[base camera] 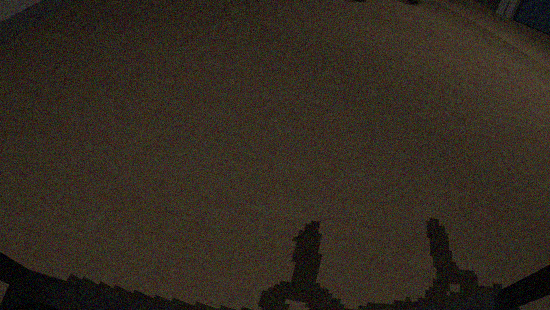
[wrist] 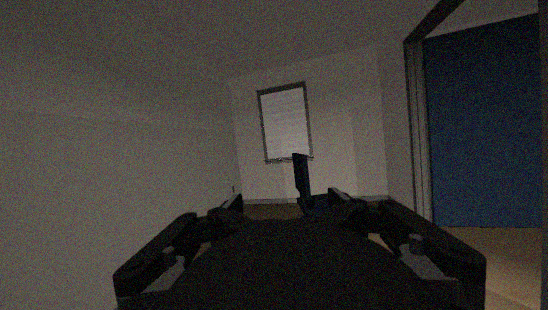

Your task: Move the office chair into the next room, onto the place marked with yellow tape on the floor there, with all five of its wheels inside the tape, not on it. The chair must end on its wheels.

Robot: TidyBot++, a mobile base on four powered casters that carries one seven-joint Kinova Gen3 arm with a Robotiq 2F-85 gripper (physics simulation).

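Places are measured from the arm's base along level axes (x right, y ahead, z up), in centimetres.
Where they show: gripper, between the fingertips: [wrist: 284,200].
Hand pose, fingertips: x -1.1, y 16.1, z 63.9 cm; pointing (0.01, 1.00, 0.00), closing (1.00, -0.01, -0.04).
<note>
After its pixels a point has its place.
The office chair [wrist: 301,175] {y 141.9, x 16.0, z 39.7 cm} shows in the wrist view as a dark, narrow upright back with part of a dark blue seat, some way off beyond the fingers. The gripper hides its lower part. In the base view small dark bits [base camera: 410,1] {y 138.8, x 60.7, z -38.5 cm} at the top edge may be its wheels; too little shows to tell. My gripper [wrist: 284,200] {y 16.1, x -1.1, z 63.9 cm} is open, its fingers wide apart and level, apart from the chair, with no thing between them. The yellow tape does not show in either view.
A door frame [wrist: 419,135] {y 175.8, x 151.4, z 61.6 cm} [base camera: 507,9] {y 175.2, x 152.1, z -34.4 cm} stands at the right, with a blue surface [wrist: 482,130] {y 159.9, x 199.7, z 60.1 cm} [base camera: 537,16] {y 167.0, x 172.4, z -30.8 cm} beyond its post. A pale wall [wrist: 110,175] {y 109.9, x -125.9, z 61.6 cm} runs along the left. A framed pale panel [wrist: 286,122] {y 284.3, x 16.9, z 106.7 cm} is on the far wall. Shadows of the robot lie on the floor [base camera: 225,150] {y 41.9, x -6.5, z -39.6 cm}.
</note>
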